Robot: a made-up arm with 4 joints.
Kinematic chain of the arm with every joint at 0, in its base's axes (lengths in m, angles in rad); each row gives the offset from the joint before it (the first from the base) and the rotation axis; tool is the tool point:
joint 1: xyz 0 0 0.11 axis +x
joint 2: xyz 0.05 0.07 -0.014 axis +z
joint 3: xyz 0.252 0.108 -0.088 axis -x
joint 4: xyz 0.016 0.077 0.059 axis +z
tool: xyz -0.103 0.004 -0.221
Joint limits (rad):
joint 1: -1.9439..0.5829
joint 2: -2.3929..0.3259
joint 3: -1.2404..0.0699
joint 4: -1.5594..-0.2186
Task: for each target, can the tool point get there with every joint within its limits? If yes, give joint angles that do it. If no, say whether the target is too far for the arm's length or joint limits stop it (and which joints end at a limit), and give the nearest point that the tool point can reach.
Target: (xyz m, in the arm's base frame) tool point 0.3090 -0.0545 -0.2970
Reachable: yes | joints -1.2607 -0.1203 -0.4428 -1.0585
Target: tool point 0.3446 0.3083 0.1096
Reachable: yes | joints 0.3759 -0.4172 -0.8277 -0.5374
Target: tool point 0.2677 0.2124 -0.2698
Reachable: yes | joints -1.0134 0.1204 -1.0764 -1.4535
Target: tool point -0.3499 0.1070 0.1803
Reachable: no: joint limits stop it (at a limit: joint 1, joint 2, joint 3, joint 4) | nearest point 0.0692 0.1417 0.4288 | short by 0.488 m
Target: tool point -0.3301 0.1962 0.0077
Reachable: no: joint limits stop it (at a limit: joint 2, joint 3, joint 4) | nearest point 0.1151 0.3610 -0.0782 | short by 0.482 m
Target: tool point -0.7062 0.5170 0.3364
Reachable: no: too far | nearest point 0.1137 0.3976 0.2525 | short by 0.833 m
